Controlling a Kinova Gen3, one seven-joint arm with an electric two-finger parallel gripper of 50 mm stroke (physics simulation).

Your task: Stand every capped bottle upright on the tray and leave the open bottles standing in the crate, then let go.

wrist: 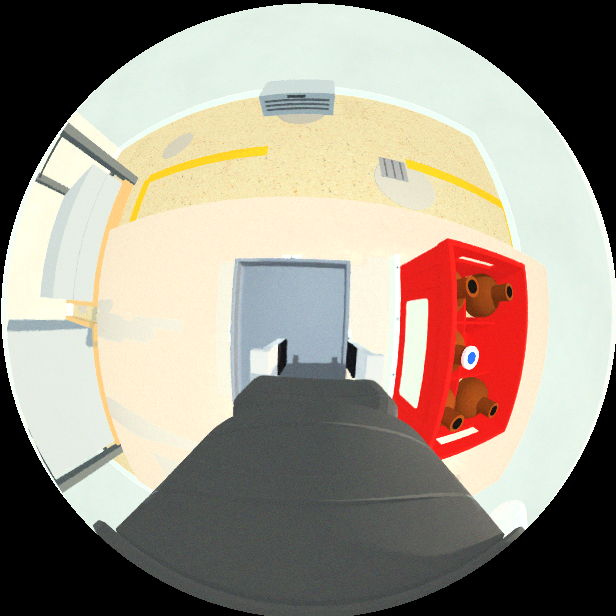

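Note:
In the wrist view a red crate (466, 344) stands on the table to the right. It holds several brown bottles. One bottle (470, 357) in the middle row has a white cap with a blue dot. The others, such as one at the far end (486, 294) and one at the near end (472, 402), show open dark mouths. A flat grey tray (291, 313) lies straight ahead, left of the crate. My gripper (316, 359) hangs over the tray's near end, open and empty, with its white fingers spread apart.
The pale table top ends at the far side, where a speckled floor with yellow lines (201, 160) begins. A grey vent unit (297, 98) sits on the far wall. White cabinets (80, 229) stand at the left.

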